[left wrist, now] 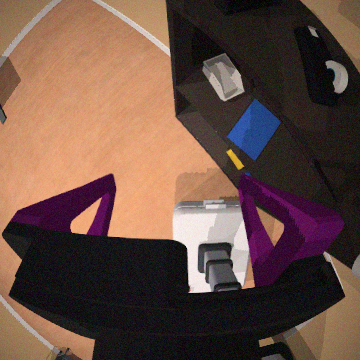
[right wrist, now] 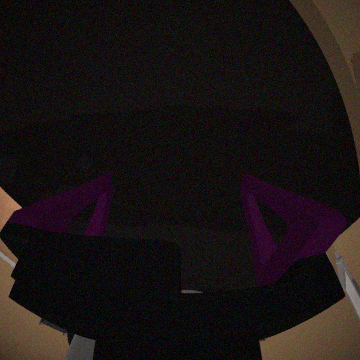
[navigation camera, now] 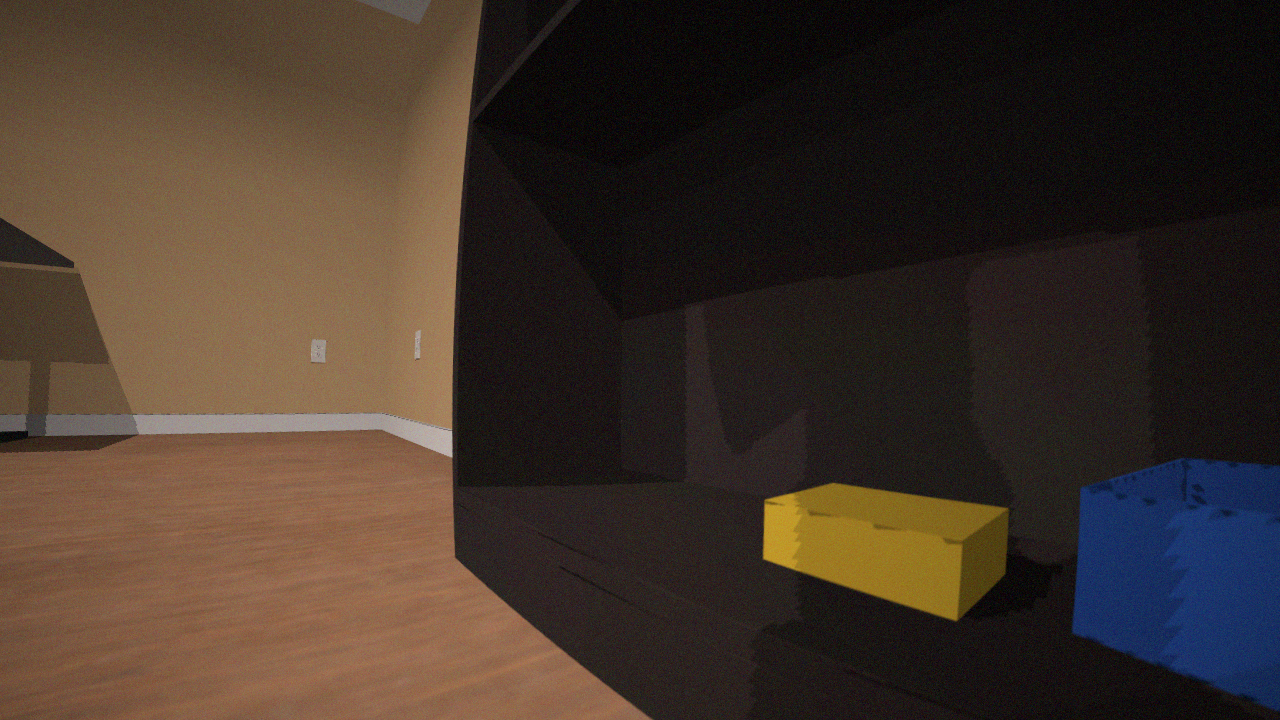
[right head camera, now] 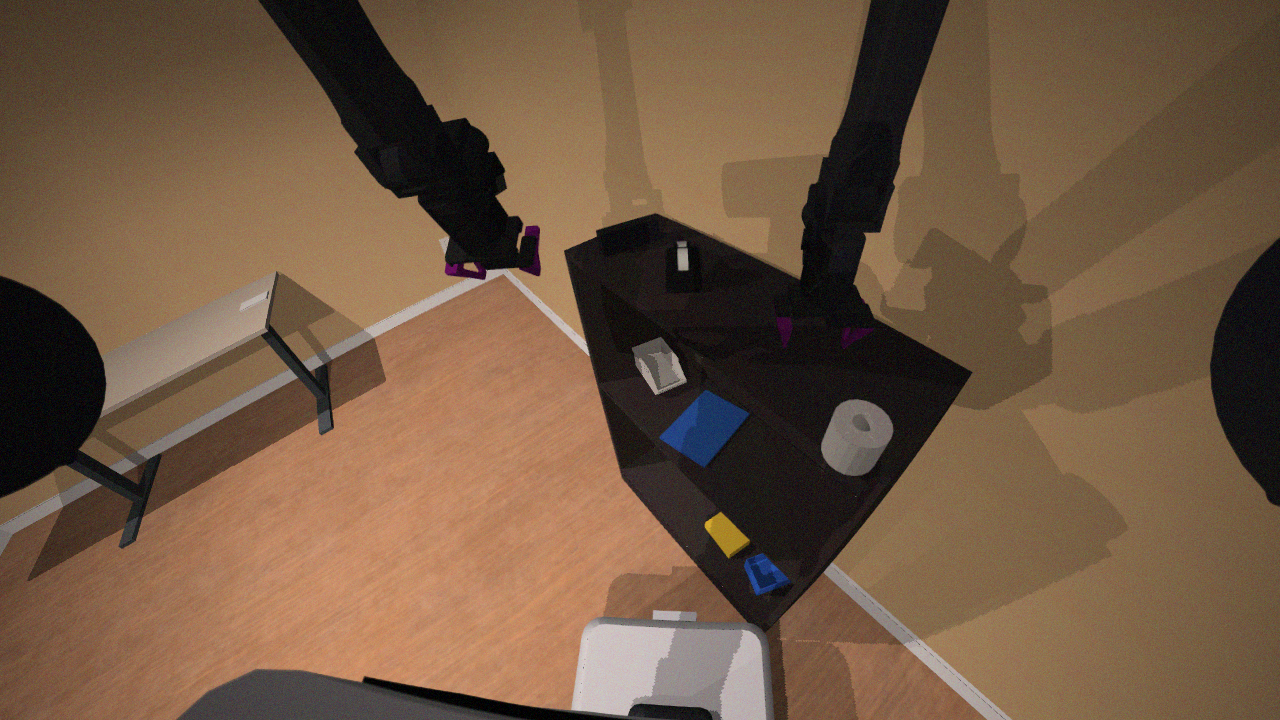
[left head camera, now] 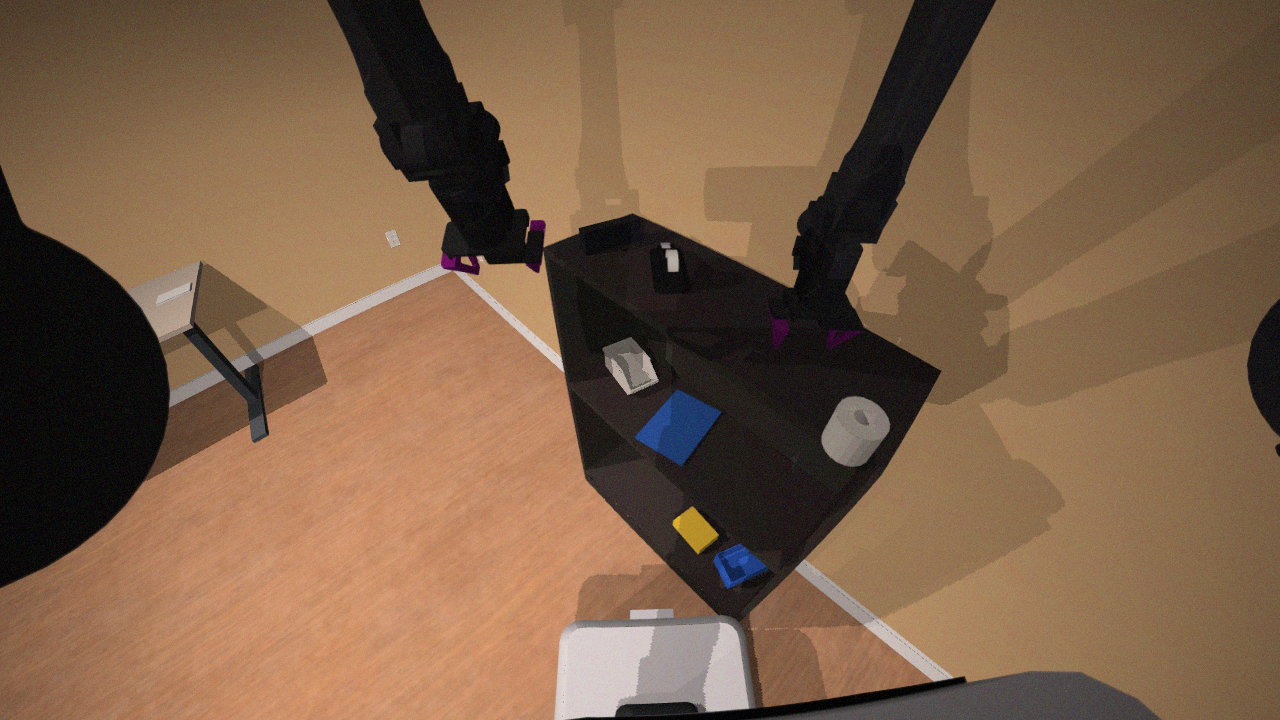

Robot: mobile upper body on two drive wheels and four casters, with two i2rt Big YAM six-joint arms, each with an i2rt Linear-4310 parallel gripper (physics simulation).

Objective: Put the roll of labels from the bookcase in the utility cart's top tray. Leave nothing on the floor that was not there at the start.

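Places are measured from the left arm's base along level axes (x back, y right, z up), in metres.
Pixels of known places: left gripper, fingertip midpoint: (left wrist: pixel 176 180) (right head camera: pixel 511 274) (left head camera: pixel 508 270); right gripper, fingertip midpoint: (right wrist: pixel 176 180) (right head camera: pixel 813 345) (left head camera: pixel 801 346).
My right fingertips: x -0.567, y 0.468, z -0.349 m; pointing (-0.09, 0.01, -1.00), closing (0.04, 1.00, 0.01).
For each thing: its top centre in the pictures, then the offset to it from my right fingertips. "*": a spot on its surface instead. Level surfaces: height alone.
- thick white-grey ring, middle of its top: (right head camera: pixel 863 422) (left head camera: pixel 863 417) dy +0.002, dx +0.198, dz +0.060 m
- black tape dispenser, middle of its top: (right head camera: pixel 682 240) (left wrist: pixel 337 50) (left head camera: pixel 670 241) dy -0.208, dx -0.235, dz +0.069 m
- pale bin, surface spot: (left head camera: pixel 630 367) * dy -0.291, dx -0.393, dz -0.437 m
- blue flat item, middle of its top: (right head camera: pixel 705 425) (left head camera: pixel 679 424) (left wrist: pixel 255 128) dy -0.159, dx -0.175, dz -0.440 m
- yellow block, middle of its top: (navigation camera: pixel 883 505) (right head camera: pixel 727 530) (left head camera: pixel 696 527) (left wrist: pixel 238 156) dy -0.072, dx -0.071, dz -0.915 m
- blue tray, middle of its top: (navigation camera: pixel 1256 482) (right head camera: pixel 775 565) (left head camera: pixel 745 558) dy +0.074, dx +0.062, dz -0.885 m
- table, its level: dz -0.340 m
The roll of labels, a thick white-grey ring (left head camera: pixel 854 438) (right head camera: pixel 854 447), stands with its hole facing up at the right end of the dark bookcase (left head camera: pixel 905 374) (right head camera: pixel 935 371) (navigation camera: pixel 537 394). A pale sliver at the right edge of the left wrist view may be the roll. My right gripper (left head camera: pixel 816 336) (right head camera: pixel 823 334) (right wrist: pixel 176 180) is open and empty, over the bookcase behind the roll and apart from it. Dark bookcase surface fills most of the right wrist view. My left gripper (left head camera: pixel 497 256) (right head camera: pixel 501 259) (left wrist: pixel 176 180) is open and empty, left of the bookcase. The utility cart does not show.
A black tape dispenser (left head camera: pixel 669 275) (right head camera: pixel 682 276) (left wrist: pixel 311 60) stands on the bookcase. Its shelves hold a pale bin (left head camera: pixel 630 367), a blue flat item (left head camera: pixel 678 428), a yellow block (left head camera: pixel 695 530) (navigation camera: pixel 877 550) and a blue tray (left head camera: pixel 741 566) (navigation camera: pixel 1172 582). A table (right head camera: pixel 187 344) stands at left.
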